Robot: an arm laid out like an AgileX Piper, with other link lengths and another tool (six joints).
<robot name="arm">
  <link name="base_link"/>
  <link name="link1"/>
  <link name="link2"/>
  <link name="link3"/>
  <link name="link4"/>
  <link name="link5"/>
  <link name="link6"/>
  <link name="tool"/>
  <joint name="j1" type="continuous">
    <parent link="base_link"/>
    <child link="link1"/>
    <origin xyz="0 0 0.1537" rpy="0 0 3.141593"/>
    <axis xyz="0 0 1"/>
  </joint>
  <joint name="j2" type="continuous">
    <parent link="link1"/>
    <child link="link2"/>
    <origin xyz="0 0 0" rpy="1.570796 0 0"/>
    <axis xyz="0 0 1"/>
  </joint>
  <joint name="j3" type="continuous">
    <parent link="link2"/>
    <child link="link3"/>
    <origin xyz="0.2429 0.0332 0" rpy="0 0 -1.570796"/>
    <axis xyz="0 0 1"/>
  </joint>
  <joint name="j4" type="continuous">
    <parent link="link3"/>
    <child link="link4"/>
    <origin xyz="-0.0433 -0.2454 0" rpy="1.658 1.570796 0"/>
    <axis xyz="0 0 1"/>
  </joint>
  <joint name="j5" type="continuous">
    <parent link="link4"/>
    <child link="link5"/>
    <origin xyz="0 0 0" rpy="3.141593 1.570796 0"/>
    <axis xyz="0 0 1"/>
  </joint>
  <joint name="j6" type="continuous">
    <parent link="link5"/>
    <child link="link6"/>
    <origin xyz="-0.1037 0 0" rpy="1.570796 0 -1.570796"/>
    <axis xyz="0 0 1"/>
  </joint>
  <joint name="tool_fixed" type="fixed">
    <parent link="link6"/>
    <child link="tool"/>
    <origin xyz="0.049 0.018 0.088" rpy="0.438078 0 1.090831"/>
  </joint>
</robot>
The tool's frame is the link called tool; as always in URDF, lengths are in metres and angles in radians. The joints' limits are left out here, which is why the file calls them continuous.
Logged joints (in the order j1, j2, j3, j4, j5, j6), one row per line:
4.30, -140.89, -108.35, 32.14, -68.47, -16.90
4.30, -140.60, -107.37, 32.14, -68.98, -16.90
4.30, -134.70, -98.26, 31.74, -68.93, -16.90
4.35, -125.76, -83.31, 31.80, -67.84, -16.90
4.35, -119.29, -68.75, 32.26, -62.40, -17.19
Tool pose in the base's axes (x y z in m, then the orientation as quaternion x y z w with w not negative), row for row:
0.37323, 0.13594, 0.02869, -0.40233, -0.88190, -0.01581, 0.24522
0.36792, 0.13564, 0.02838, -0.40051, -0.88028, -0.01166, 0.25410
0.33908, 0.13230, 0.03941, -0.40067, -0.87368, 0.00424, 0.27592
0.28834, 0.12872, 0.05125, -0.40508, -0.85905, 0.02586, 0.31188
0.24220, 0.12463, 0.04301, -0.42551, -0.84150, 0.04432, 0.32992
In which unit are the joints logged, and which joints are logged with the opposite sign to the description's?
The joints are logged in degrees. Opposite sign: j2, j5.
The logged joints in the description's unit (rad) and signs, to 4 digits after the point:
0.0750, 2.4590, -1.8911, 0.5609, 1.1950, -0.2950
0.0750, 2.4539, -1.8740, 0.5609, 1.2039, -0.2950
0.0750, 2.3510, -1.7150, 0.5540, 1.2031, -0.2950
0.0759, 2.1949, -1.4540, 0.5550, 1.1840, -0.2950
0.0759, 2.0820, -1.1999, 0.5630, 1.0891, -0.3000

